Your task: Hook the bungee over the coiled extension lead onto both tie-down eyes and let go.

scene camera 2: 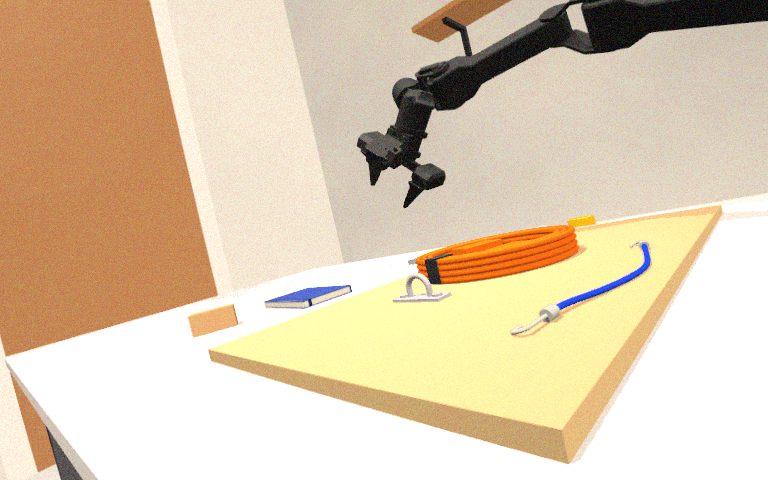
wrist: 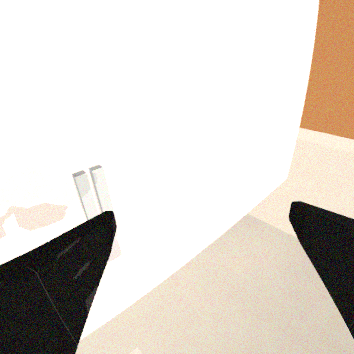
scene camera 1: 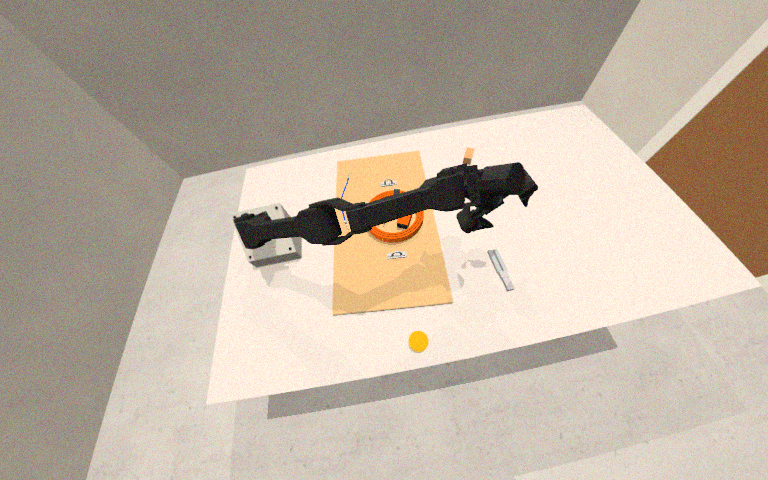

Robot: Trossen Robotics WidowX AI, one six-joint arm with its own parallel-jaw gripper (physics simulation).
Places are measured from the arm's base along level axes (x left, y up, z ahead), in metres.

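Pixels of known places: gripper, fingertip midpoint: (scene camera 2: 388, 196) (wrist: 202, 214) (scene camera 1: 508, 216); arm's base, link origin: (scene camera 1: 261, 224).
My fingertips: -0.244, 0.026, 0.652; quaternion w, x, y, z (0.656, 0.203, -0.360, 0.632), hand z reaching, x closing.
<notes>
For each thing: its top centre in the pictures, then the offset to it from my fingertips, as dx, dy, dz. Level surfaces: height alone.
- blue bungee, top centre: (scene camera 2: 620, 267) (scene camera 1: 344, 198) +0.342, -0.133, -0.398
- wooden board, surface height: dy -0.139
- orange coiled lead, top centre: (scene camera 2: 489, 241) (scene camera 1: 393, 212) +0.199, -0.109, -0.254
- tie-down eye, top centre: (scene camera 2: 415, 272) (scene camera 1: 387, 178) +0.350, -0.112, -0.225
- grey two-pronged tool, top centre: (wrist: 103, 221) (scene camera 1: 501, 268) -0.085, -0.139, -0.019
- wooden block, top centre: (scene camera 2: 211, 309) (scene camera 1: 469, 152) +0.367, -0.121, +0.110
- blue book, top centre: (scene camera 2: 305, 293) +0.227, -0.139, +0.063
- yellow disc, top centre: (scene camera 2: 580, 218) (scene camera 1: 418, 340) -0.191, -0.132, -0.320
The blue bungee (scene camera 1: 344, 188) (scene camera 2: 603, 288) lies on the wooden board (scene camera 1: 390, 297) (scene camera 2: 396, 362), beside the orange coiled lead (scene camera 1: 394, 238) (scene camera 2: 504, 263) on the arm-base side; its metal hooks are free of the eyes. One tie-down eye (scene camera 1: 387, 182) (scene camera 2: 421, 297) stands beyond the coil in scene camera 1, the other eye (scene camera 1: 397, 255) on its near side; the coil hides this second one in scene camera 2. My gripper (scene camera 1: 509, 215) (scene camera 2: 389, 195) (wrist: 202, 214) is open and empty, high above the table past the board. My arm covers part of the coil and bungee in scene camera 1.
A grey two-pronged tool (scene camera 1: 500, 270) (wrist: 86, 195) lies past the board. A wooden block (scene camera 1: 468, 153) (scene camera 2: 213, 320) and a blue book (scene camera 2: 308, 296) lie beyond the board's far side. A yellow disc (scene camera 1: 417, 341) (scene camera 2: 581, 220) lies near the table's front edge.
</notes>
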